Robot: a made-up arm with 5 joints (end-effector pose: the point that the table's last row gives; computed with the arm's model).
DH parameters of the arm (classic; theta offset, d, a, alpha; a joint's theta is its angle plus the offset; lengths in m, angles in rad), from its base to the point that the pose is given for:
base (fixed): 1.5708 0.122 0 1.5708
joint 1: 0 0.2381 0.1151 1.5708
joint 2: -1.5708 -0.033 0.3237 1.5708
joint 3: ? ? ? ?
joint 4: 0 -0.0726 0.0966 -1.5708
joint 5: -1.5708 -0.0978 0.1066 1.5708
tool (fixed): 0 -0.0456 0 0
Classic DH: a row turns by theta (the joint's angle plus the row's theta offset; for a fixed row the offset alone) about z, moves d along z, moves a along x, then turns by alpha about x.
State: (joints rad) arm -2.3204 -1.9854 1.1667 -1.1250 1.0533
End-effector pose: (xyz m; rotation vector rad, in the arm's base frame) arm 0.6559 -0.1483 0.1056 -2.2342 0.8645 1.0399
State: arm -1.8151 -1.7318 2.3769 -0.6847 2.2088
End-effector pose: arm 0.5605 0.0556 -0.0356 -1.1454 1.1508 0.5601
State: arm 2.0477 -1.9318 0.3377 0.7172 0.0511
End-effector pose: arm 0.4162 0.2684 0.2577 -1.7464 1.7922 -1.8457
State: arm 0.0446 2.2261 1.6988 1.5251 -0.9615
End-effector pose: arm 0.1697 0.2146 0.2271 -0.8952 -2.3466 -0.1703
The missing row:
joint 3: 1.5708 0.1483 0.1893 -1.5708
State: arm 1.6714 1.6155 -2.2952 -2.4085 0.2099
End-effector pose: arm 0.0685 -0.0644 0.5811 1.0555 0.0787 1.8032
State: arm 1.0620 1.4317 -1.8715 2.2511 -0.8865
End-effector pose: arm 0.1074 0.2574 0.7371 -0.1978 -1.2715 1.9604
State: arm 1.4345 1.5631 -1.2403 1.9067 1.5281
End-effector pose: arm 0.3113 0.0219 0.8041 -2.0086 0.3089 0.2460
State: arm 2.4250 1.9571 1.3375 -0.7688 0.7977
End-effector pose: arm -0.0700 -0.1992 0.3738 0.2686 2.2369 -0.8045
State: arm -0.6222 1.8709 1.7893 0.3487 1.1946
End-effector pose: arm 0.0469 0.0816 0.1256 -0.9917 -0.8686 -1.3190
